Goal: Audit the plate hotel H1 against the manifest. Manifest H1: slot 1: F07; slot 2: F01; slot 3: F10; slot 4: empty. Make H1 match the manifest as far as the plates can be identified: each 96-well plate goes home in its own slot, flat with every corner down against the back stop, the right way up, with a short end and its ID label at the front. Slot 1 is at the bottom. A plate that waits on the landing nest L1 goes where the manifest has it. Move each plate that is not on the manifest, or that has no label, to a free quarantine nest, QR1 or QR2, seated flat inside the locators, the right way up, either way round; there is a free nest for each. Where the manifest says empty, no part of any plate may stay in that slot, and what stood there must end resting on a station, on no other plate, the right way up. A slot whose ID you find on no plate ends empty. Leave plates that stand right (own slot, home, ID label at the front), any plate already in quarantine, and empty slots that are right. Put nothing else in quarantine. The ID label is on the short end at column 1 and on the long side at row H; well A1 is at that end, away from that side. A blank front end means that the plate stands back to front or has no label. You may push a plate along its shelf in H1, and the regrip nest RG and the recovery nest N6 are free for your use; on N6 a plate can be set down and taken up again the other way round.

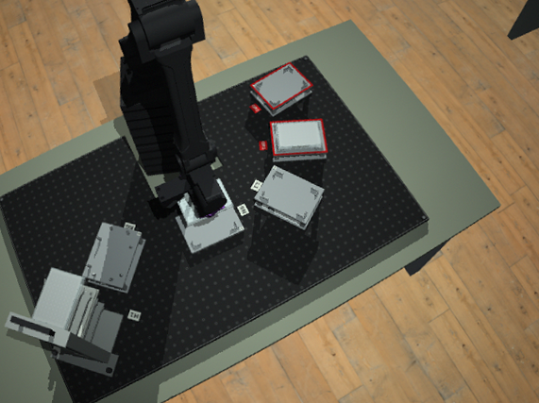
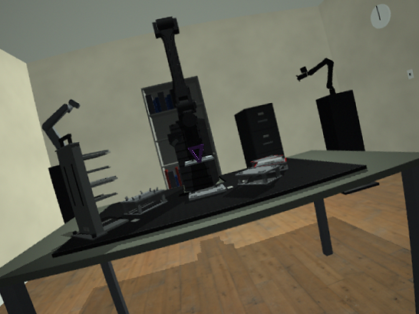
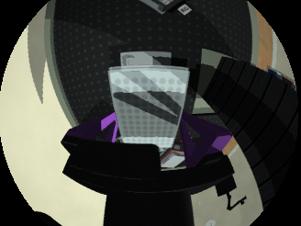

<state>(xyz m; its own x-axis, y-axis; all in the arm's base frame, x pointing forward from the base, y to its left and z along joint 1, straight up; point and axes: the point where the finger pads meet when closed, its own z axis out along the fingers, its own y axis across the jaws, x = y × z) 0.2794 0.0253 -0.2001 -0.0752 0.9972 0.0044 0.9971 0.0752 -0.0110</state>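
Now: hand 280 mm to the left of the regrip nest RG, 100 mm above it and 10 mm short of it. Round my hand: N6 tag: 150 mm below, 110 mm to the left; recovery nest N6: 150 mm below; landing nest L1: 240 mm to the left, 110 mm below, 20 mm ahead.
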